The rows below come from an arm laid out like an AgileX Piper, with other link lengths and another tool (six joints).
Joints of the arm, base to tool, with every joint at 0 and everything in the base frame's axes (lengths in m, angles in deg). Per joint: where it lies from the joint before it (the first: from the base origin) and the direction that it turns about. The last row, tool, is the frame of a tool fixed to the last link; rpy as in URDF.
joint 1: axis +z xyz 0 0 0.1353
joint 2: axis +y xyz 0 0 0
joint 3: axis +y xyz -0.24 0 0.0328
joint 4: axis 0.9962 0 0.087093 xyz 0.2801 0 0.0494
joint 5: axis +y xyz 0 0 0
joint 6: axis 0.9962 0 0.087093 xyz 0.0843 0 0.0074
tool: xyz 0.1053 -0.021 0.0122 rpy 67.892 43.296 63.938
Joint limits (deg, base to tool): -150..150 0..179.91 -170..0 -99.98..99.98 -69.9..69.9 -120..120
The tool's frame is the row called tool.
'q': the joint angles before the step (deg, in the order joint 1, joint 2, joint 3, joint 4, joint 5, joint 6). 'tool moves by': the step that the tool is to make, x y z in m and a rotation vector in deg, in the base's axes. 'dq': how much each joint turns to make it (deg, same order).
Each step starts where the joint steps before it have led.
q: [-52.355, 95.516, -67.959, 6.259, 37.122, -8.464]
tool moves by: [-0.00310, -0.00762, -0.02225, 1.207, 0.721, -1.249]
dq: [-0.928, 3.428, 0.000, 0.272, -2.044, 0.002]
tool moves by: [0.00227, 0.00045, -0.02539, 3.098, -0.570, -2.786]
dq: [-0.018, 3.649, 0.000, 1.619, -1.668, 2.075]
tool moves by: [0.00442, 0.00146, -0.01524, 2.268, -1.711, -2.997]
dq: [0.162, 2.291, 0.001, 2.305, -1.692, 1.965]
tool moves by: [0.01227, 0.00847, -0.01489, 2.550, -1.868, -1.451]
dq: [1.315, 2.223, 0.001, 3.442, -1.448, 0.712]
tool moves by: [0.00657, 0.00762, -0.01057, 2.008, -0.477, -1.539]
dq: [1.176, 1.436, -0.001, 0.788, -0.483, 2.426]
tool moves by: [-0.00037, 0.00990, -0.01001, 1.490, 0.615, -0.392]
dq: [0.837, 0.337, 1.381, 0.000, -0.352, 1.284]
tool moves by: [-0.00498, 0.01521, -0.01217, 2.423, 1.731, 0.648]
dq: [0.742, 0.000, 2.039, 0.001, 0.920, 0.301]
